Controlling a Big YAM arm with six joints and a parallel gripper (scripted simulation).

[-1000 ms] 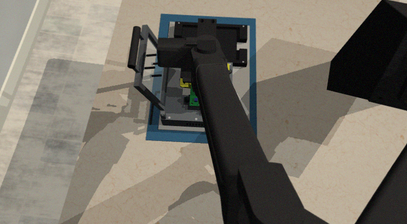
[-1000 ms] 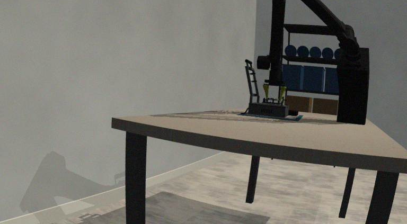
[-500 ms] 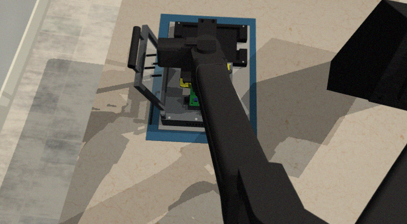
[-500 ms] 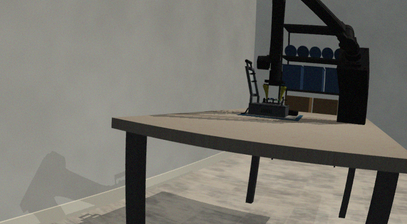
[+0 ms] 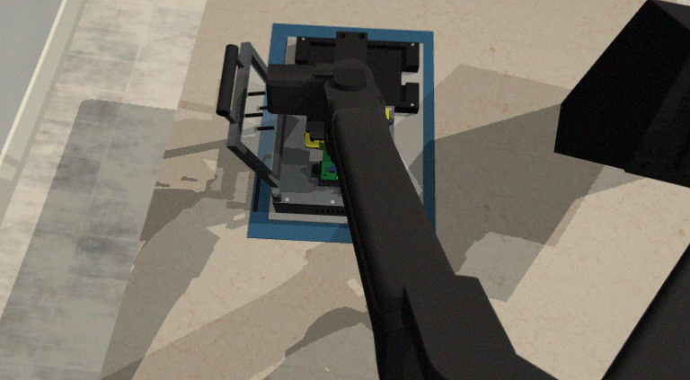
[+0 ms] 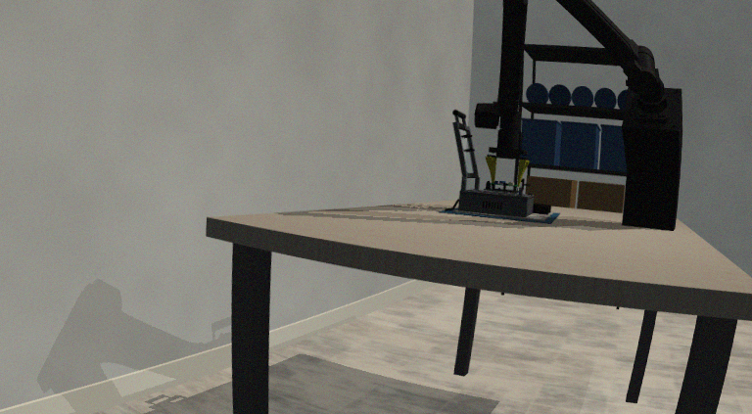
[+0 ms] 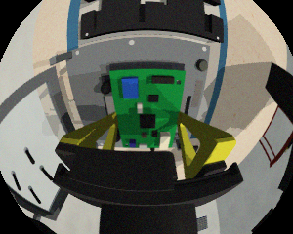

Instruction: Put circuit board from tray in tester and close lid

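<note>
Right now my hand is right at the green circuit board. Also, from my hand: see-through lid: 12 cm ahead, 2 cm to the left, 9 cm above.
</note>
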